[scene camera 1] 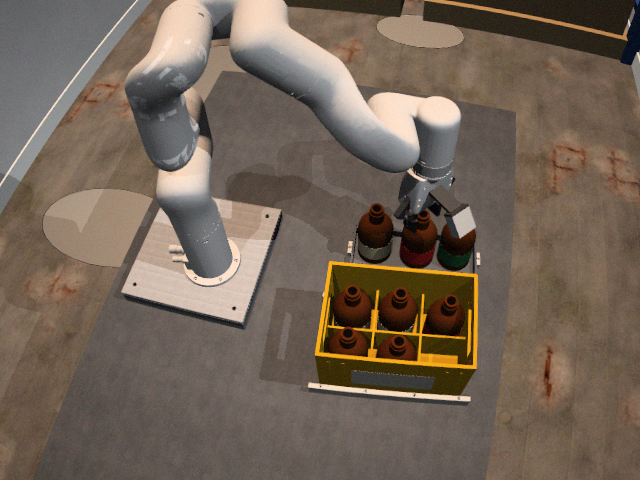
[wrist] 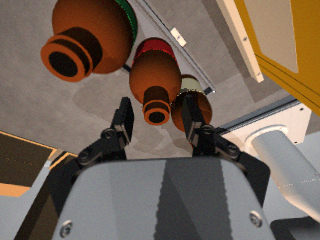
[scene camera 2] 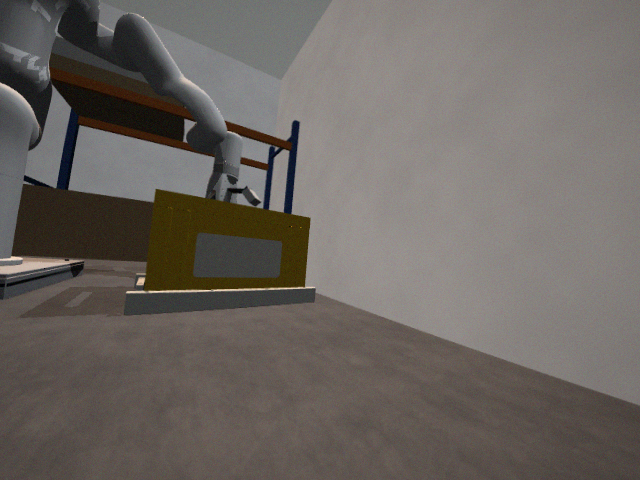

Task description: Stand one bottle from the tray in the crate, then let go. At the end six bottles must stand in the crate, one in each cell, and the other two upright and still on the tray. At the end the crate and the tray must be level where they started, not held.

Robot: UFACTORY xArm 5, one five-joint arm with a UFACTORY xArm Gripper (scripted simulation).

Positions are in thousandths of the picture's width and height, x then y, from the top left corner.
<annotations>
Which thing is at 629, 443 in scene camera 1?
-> My gripper.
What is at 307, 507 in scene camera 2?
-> A crate.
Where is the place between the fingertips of my gripper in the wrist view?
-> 492, 440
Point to a crate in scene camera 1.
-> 673, 784
</annotations>
